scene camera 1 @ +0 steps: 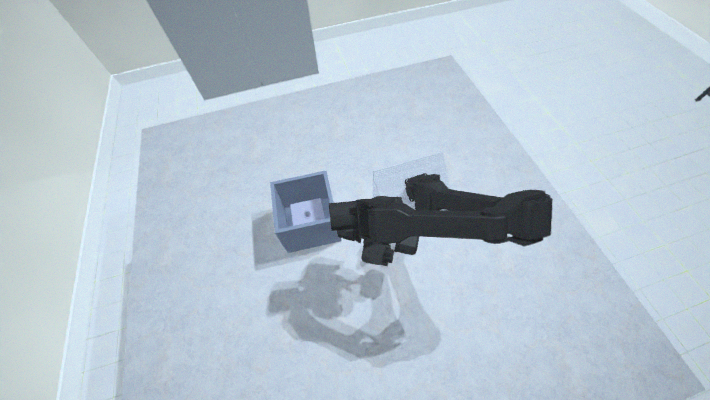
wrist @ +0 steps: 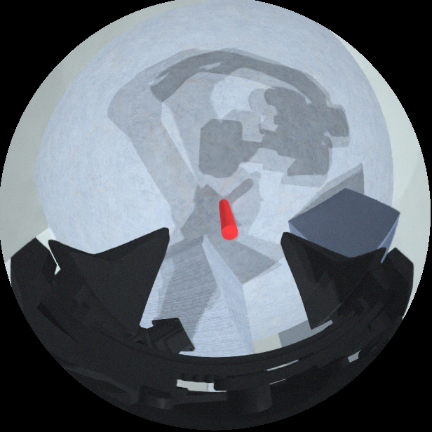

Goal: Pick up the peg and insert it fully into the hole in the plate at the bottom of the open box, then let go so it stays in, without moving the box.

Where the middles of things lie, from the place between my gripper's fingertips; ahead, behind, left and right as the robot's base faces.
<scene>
I see the blue-grey box (scene camera 1: 293, 190) 17 cm to the right of my hand, 15 cm ahead of it and 2 cm below it.
</scene>
